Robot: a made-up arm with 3 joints. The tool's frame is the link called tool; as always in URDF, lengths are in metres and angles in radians. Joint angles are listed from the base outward.
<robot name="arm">
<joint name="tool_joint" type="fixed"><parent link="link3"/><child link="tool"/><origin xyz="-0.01 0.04 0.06"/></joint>
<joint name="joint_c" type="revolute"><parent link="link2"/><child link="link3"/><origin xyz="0.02 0.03 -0.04" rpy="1.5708 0 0"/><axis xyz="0 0 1"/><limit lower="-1.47" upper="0.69"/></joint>
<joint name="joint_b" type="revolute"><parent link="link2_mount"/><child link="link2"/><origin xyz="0.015 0.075 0.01" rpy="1.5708 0 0"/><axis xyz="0 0 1"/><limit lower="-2.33" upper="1.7"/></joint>
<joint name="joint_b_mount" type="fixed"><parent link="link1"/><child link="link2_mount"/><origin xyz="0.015 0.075 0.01"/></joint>
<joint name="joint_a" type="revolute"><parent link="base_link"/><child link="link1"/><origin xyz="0.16 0.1 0.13" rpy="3.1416 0 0"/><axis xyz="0 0 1"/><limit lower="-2.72" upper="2.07"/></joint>
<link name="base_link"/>
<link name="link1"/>
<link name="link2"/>
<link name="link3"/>
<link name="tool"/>
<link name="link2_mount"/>
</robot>
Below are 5 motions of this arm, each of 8 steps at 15 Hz.
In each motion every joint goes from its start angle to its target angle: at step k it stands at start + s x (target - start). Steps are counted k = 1, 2, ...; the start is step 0. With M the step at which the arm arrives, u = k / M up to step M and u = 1 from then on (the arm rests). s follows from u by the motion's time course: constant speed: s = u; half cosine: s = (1 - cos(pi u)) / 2; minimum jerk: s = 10 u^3 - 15 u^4 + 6 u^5.
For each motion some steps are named. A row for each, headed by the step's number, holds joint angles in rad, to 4 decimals.
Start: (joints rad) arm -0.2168 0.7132 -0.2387
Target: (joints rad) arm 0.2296 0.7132 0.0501
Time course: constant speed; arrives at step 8
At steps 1, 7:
1: -0.1610 0.7132 -0.2026
7: 0.1738 0.7132 0.0140

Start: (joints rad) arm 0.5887 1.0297 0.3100
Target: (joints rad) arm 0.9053 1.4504 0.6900
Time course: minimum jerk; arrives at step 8
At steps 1, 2, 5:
1: 0.5938 1.0365 0.3161
2: 0.6215 1.0732 0.3493
5: 0.8182 1.3346 0.5854

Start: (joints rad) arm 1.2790 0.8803 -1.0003
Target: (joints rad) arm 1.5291 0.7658 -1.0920
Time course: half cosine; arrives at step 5
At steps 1, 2, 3, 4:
1: 1.3029 0.8694 -1.0091
2: 1.3654 0.8407 -1.0320
3: 1.4427 0.8054 -1.0603
4: 1.5052 0.7767 -1.0832

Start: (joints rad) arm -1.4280 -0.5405 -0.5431
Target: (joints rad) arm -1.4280 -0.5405 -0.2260
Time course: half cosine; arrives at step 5
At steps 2, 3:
2: -1.4280 -0.5405 -0.4335
3: -1.4280 -0.5405 -0.3356

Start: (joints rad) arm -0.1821 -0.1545 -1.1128
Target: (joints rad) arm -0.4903 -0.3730 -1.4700
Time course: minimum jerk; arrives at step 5
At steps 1, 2, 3, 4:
1: -0.2000 -0.1672 -1.1335
2: -0.2799 -0.2239 -1.2262
3: -0.3925 -0.3036 -1.3566
4: -0.4724 -0.3603 -1.4493

